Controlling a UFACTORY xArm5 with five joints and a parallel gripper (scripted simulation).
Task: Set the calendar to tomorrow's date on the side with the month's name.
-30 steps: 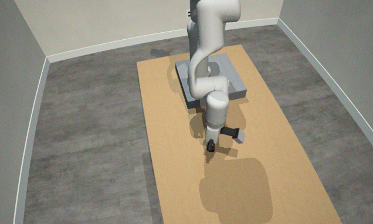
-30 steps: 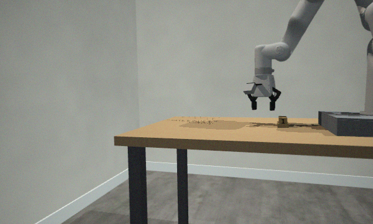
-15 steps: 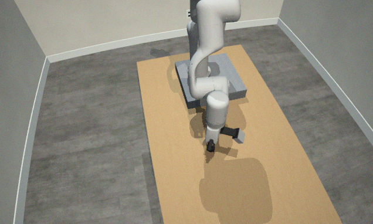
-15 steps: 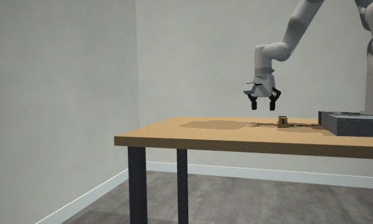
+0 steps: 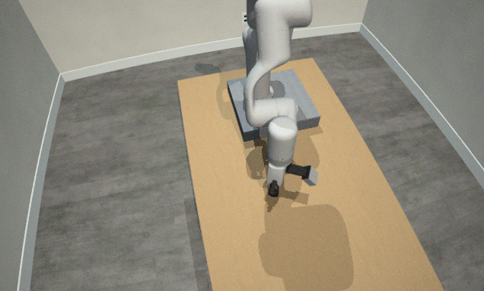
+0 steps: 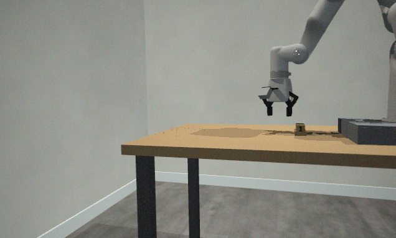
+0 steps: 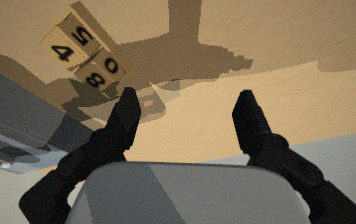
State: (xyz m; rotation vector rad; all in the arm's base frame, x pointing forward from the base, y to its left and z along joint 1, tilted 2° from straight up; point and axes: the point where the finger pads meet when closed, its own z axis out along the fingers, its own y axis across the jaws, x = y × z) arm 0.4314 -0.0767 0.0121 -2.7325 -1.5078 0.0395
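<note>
My gripper is now 80 mm past the wooden cube, 50 mm to the right of it and 50 mm above it. Also, from my hand: wooden tray 80 mm behind, 70 mm to the left, 70 mm below.
</note>
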